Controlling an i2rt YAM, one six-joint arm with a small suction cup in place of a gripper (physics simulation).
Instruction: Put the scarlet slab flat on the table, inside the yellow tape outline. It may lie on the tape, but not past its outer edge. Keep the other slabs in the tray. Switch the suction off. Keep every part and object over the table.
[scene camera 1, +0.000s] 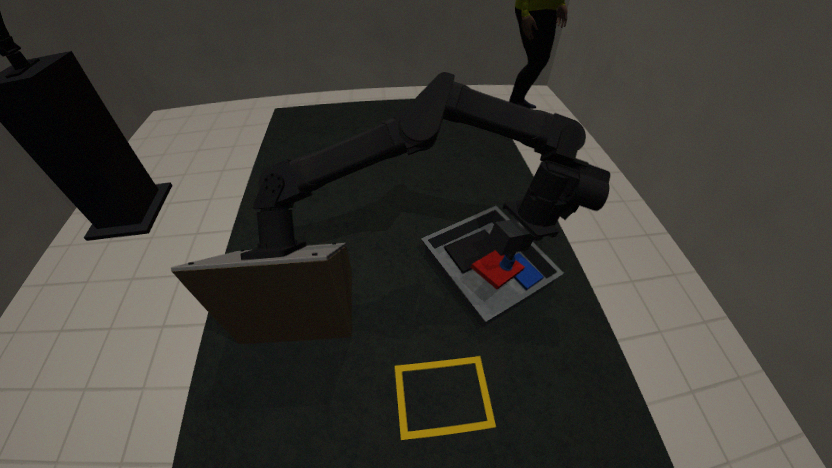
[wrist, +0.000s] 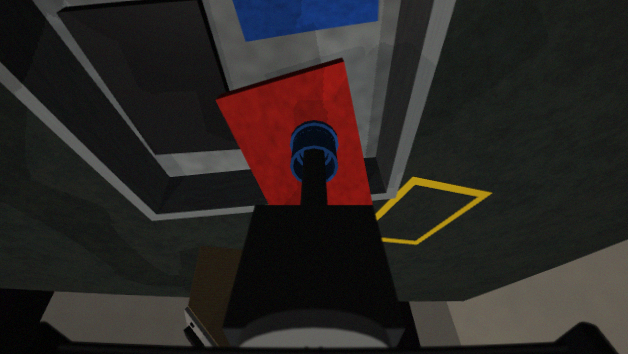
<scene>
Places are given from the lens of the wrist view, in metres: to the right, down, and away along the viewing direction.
my suction cup (wrist: 312, 134): 0.00, -0.02, 0.14
scarlet slab (wrist: 262, 116): -0.03, -0.04, 0.15
black slab (wrist: 164, 71): -0.10, -0.07, 0.18
grey tray (wrist: 53, 78): -0.17, -0.06, 0.15
yellow tape outline (wrist: 481, 194): 0.23, 0.02, 0.35
The marked spots on the black slab and the scarlet slab are 0.09 m apart.
</scene>
